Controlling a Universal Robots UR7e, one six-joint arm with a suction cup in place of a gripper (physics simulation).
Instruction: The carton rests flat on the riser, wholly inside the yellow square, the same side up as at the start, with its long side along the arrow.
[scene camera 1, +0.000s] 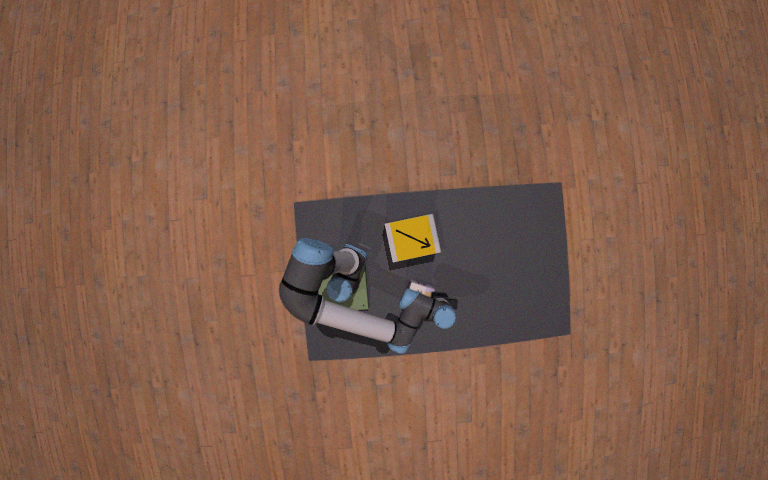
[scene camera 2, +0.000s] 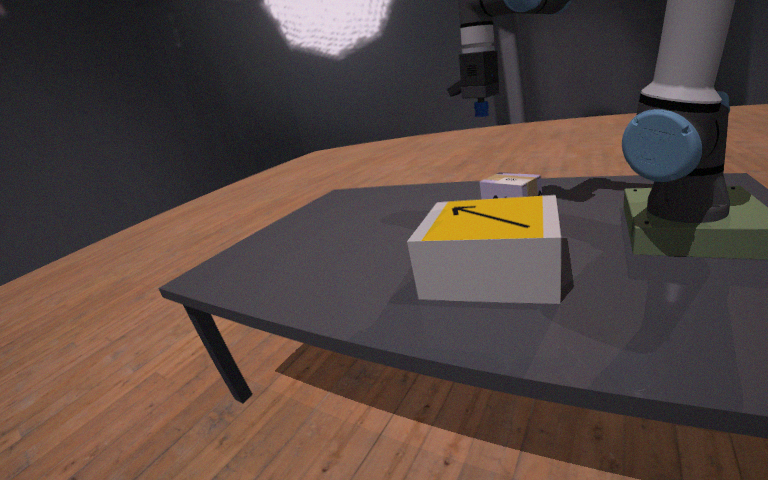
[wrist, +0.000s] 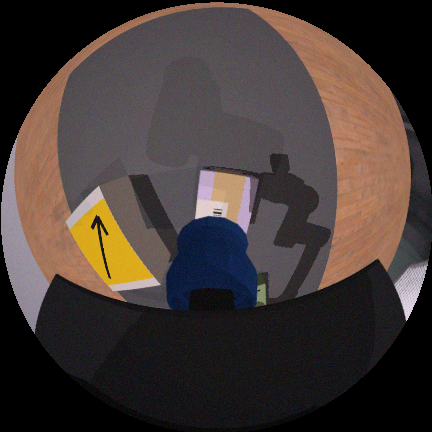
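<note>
The lilac carton (scene camera 1: 420, 287) (scene camera 2: 509, 186) (wrist: 228, 187) with a tan band and a pale label lies flat on the table, apart from the riser. The arm partly covers it in scene camera 1, and the suction cup partly covers it in the wrist view. The white riser (scene camera 1: 436, 234) (scene camera 2: 487, 271) (wrist: 135, 230) bears the yellow square (scene camera 1: 404, 250) (scene camera 2: 475, 229) (wrist: 125, 260) with a black arrow (scene camera 1: 413, 238) (scene camera 2: 492, 218). My gripper, a blue suction cup (scene camera 2: 481, 109) (wrist: 212, 245), hangs high above the table with nothing on it. It is hidden in scene camera 1.
The arm's base stands on a green block (scene camera 1: 360, 297) (scene camera 2: 702, 240) at one end of the dark table (scene camera 1: 509, 254) (scene camera 2: 294, 271) (wrist: 120, 110). The riser stands close to the carton, towards scene camera 2. The arm's forearm (scene camera 1: 356, 321) reaches over the table.
</note>
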